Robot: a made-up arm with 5 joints.
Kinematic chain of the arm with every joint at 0, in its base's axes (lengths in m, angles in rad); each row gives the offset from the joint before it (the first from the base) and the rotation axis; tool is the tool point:
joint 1: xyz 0 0 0.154 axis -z
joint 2: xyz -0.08 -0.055 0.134 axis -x
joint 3: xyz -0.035 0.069 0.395 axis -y
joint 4: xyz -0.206 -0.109 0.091 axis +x
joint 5: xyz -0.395 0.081 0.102 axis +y
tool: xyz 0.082 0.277 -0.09
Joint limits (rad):
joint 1: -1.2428..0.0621
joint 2: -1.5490..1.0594
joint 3: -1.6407..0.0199
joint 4: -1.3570..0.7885
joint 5: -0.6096..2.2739
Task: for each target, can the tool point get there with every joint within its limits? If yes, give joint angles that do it. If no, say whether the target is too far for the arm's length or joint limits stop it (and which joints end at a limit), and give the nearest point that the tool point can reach.
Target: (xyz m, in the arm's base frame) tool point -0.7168 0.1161 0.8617
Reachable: yes | joints -0.7743 0.4610 -0.6184 0.0144 -0.3813
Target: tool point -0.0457 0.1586 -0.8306
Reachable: no: joint limits stop it (at a limit: joint 1, joint 2, joint 3, joint 5) | nearest point -0.5754 0.3266 0.1938 | short by 1.165 m
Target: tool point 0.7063 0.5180 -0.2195
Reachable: no: joint limits stop it (at a limit: joint 1, joint 2, joint 3, joint 5) | nearest point 0.3023 0.7851 0.5026 | short by 0.869 m
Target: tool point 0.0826 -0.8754 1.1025
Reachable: yes | joints -0.7001 -0.9981 -0.9194 -0.2615 2.0034
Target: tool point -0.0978 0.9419 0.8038
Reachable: yes | joints -0.0800 0.8172 -1.4582 0.2093 1.3785
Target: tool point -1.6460 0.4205 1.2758
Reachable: no: too far | nearest point -1.0060 0.2570 0.9047 | short by 0.758 m
